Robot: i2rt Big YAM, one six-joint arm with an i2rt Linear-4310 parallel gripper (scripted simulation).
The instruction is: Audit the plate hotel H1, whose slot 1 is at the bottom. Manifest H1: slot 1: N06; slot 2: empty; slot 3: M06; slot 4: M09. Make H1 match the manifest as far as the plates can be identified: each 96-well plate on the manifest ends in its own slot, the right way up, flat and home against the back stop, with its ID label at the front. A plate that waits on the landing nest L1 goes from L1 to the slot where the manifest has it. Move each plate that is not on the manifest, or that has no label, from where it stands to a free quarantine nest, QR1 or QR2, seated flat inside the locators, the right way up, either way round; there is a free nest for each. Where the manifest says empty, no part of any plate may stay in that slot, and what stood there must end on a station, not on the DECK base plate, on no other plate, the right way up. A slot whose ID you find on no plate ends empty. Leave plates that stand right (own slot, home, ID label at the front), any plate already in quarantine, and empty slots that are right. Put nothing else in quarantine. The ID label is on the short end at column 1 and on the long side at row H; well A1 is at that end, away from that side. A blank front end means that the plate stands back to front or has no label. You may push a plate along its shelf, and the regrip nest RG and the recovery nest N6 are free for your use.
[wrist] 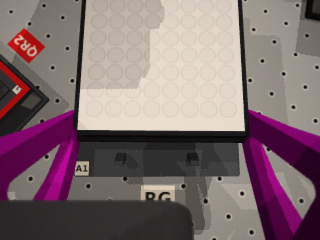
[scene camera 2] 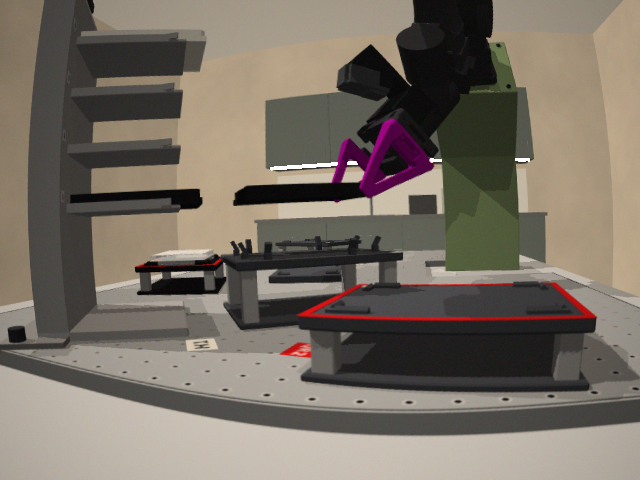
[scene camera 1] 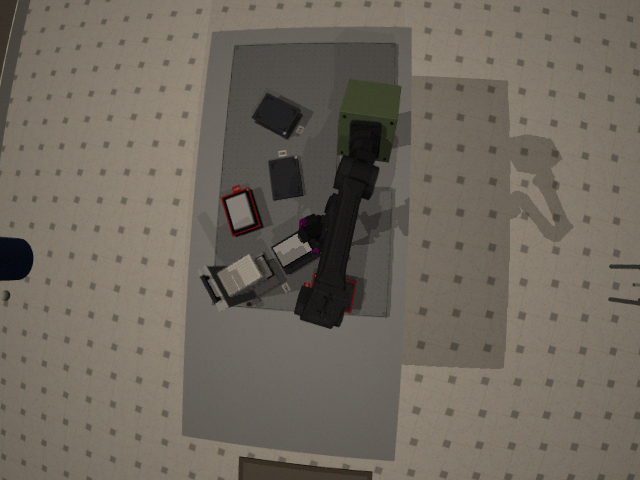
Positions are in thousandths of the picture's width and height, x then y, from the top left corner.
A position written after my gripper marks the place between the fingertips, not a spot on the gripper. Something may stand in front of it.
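Observation:
My gripper (scene camera 2: 541, 409) is visible in the wrist view too (wrist: 505, 502). Present: a clear 96-well plate (scene camera 1: 376, 443), out of frame in the wrist view; a white well plate (scene camera 1: 384, 566), likewise out of frame in the wrist view; a regrip nest RG (wrist: 448, 665); a nest N6 (scene camera 2: 484, 572); and a slot 3 (scene camera 2: 237, 218).

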